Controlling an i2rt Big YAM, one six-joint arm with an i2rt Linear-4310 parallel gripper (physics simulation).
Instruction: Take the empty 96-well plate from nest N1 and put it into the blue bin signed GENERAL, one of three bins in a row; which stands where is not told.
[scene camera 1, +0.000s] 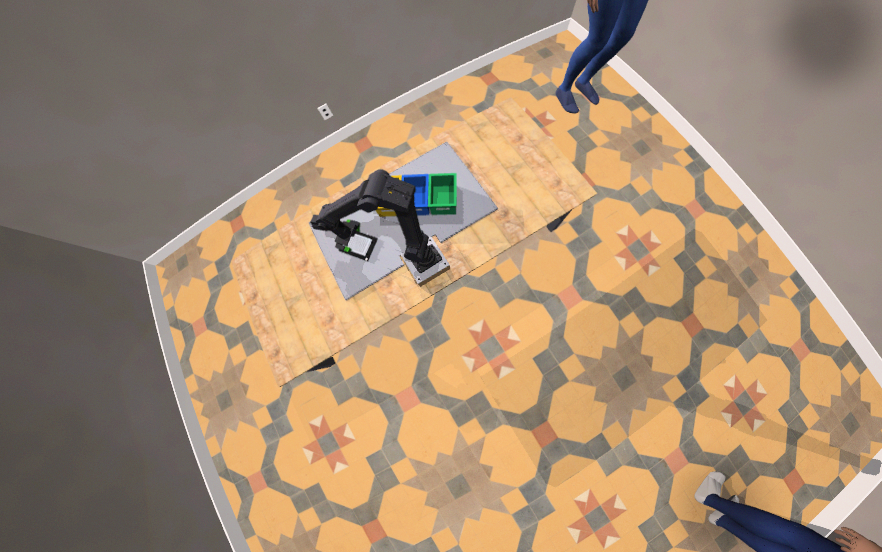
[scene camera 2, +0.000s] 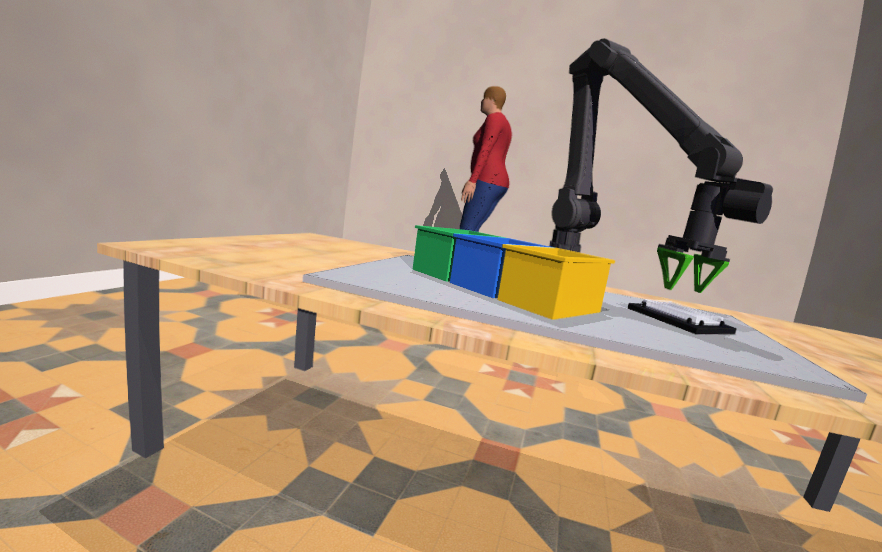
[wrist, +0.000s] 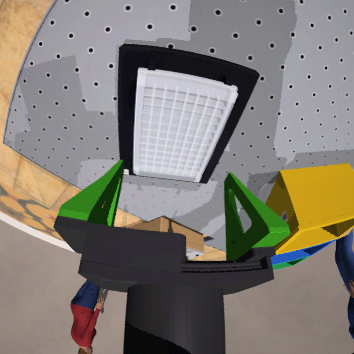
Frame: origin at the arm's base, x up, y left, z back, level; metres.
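Seen in the pictures: gripper, fingertip midpoint: (scene camera 1: 354, 240) (scene camera 2: 683, 290) (wrist: 176, 170); arm's base at its link origin: (scene camera 1: 426, 259).
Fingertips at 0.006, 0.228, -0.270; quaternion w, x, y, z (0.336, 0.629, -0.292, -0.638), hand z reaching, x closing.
Observation:
Pixels of each thing's top centre, then the offset from my fingertips to it, as dx, dy, dz. Level surfaces: height alone.
- clear-white 96-well plate at its top centre: (wrist: 175, 140) (scene camera 2: 682, 308) (scene camera 1: 356, 243) -0.033, +0.005, -0.004
- blue bin at its top centre: (scene camera 2: 505, 240) (wrist: 295, 255) (scene camera 1: 414, 190) +0.040, -0.360, -0.027
- grey perforated board at its surface level: dx -0.060
The clear-white 96-well plate (scene camera 1: 360, 244) (scene camera 2: 687, 313) (wrist: 179, 130) sits in the black nest (scene camera 1: 365, 257) (scene camera 2: 715, 329) (wrist: 187, 57). My gripper (scene camera 2: 692, 286) (wrist: 176, 170) is open and empty, its green fingers apart above the plate in the scene camera 2 view. In the scene camera 1 view the wrist partly hides the fingers, beside the nest. The blue bin (scene camera 1: 420, 192) (scene camera 2: 476, 265) (wrist: 300, 253) stands between the other two bins. The lettering on its sign is too small to read.
The yellow bin (scene camera 1: 386, 212) (scene camera 2: 580, 286) (wrist: 320, 192) is the bin nearest the nest. The green bin (scene camera 1: 442, 192) (scene camera 2: 433, 252) (wrist: 290, 265) is at the far end. All stand on a grey perforated board (scene camera 1: 468, 214) (scene camera 2: 364, 286) (wrist: 325, 115). A person (scene camera 2: 491, 152) stands beyond the table.

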